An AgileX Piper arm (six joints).
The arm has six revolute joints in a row. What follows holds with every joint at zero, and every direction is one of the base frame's. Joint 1 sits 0.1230 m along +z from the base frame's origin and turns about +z. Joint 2 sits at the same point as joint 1 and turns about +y. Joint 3 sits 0.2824 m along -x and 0.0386 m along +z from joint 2 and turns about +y. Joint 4 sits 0.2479 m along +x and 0.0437 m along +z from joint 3 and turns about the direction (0.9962, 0, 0.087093). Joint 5 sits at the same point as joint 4 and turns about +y. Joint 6 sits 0.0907 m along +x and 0.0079 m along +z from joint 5 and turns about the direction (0.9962, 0, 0.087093). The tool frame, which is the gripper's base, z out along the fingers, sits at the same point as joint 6; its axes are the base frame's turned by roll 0.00, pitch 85.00 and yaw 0.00 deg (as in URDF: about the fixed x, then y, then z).
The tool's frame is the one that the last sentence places.
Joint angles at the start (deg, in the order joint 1, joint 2, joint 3, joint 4, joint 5, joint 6): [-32.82, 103.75, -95.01, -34.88, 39.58, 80.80]
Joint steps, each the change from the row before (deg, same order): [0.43, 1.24, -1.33, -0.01, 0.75, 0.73]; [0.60, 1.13, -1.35, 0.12, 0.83, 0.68]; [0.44, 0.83, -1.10, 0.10, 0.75, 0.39]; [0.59, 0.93, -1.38, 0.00, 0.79, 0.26]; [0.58, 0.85, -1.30, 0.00, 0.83, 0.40]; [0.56, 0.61, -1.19, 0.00, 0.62, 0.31]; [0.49, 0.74, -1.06, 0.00, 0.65, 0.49]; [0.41, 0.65, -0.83, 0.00, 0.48, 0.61]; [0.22, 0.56, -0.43, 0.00, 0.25, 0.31]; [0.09, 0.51, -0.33, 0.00, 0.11, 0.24]
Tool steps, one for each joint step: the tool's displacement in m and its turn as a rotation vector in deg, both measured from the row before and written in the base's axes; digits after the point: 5 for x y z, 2 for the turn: [0.00584, -0.00057, -0.00252, 0.56, -0.05, -0.42]; [0.00620, 0.00088, -0.00184, 0.60, -0.13, -0.28]; [0.00443, 0.00070, -0.00095, 0.41, -0.02, -0.22]; [0.00549, 0.00134, -0.00021, 0.19, 0.00, -0.01]; [0.00505, 0.00157, -0.00013, 0.26, -0.07, -0.13]; [0.00436, 0.00203, 0.00126, 0.08, -0.27, 0.02]; [0.00433, 0.00146, -0.00053, 0.30, -0.15, -0.17]; [0.00375, 0.00125, -0.00097, 0.35, -0.23, -0.23]; [0.00269, 0.00032, -0.00228, 0.29, 0.08, -0.11]; [0.00208, -0.00040, -0.00233, 0.23, 0.07, -0.12]
